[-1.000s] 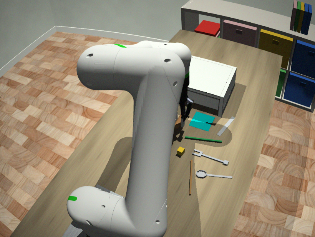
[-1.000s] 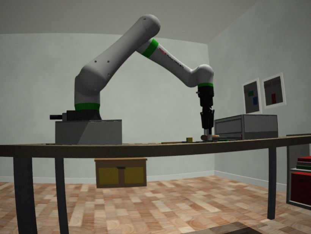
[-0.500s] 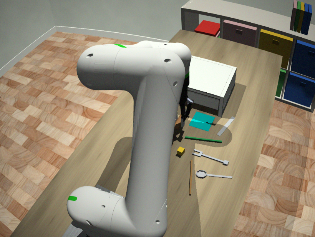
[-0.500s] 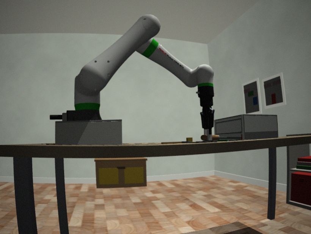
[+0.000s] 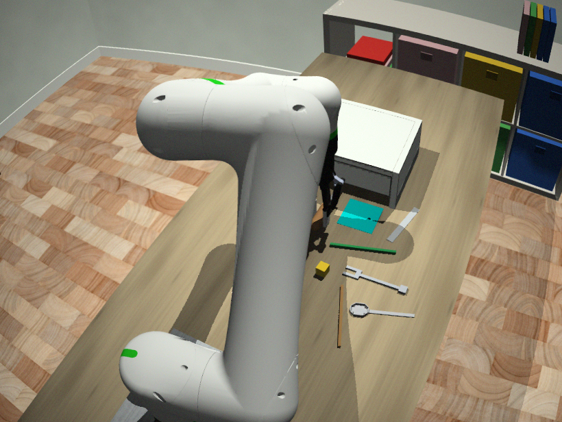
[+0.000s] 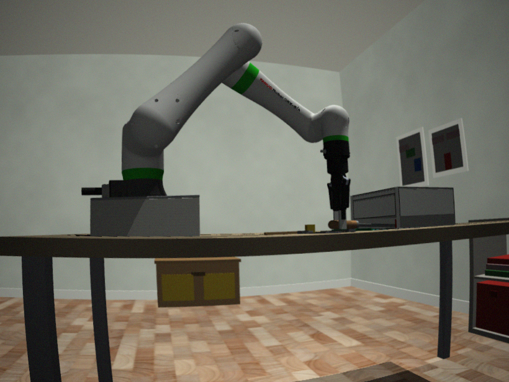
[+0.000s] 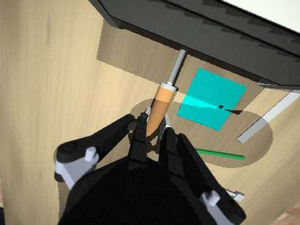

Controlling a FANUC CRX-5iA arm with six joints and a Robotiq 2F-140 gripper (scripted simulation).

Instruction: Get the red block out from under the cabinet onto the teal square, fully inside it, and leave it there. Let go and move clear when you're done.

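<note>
Now: hand 16 cm past the yellow cube, 5 cm to the left of it and 3 cm above it. Round my hand: hook tool: 14 cm ahead, 6 cm to the right, 2 cm below; then green stick: 13 cm to the right, 6 cm behind, 3 cm below; then teal square: 10 cm to the right, 5 cm ahead, 4 cm below.
</note>
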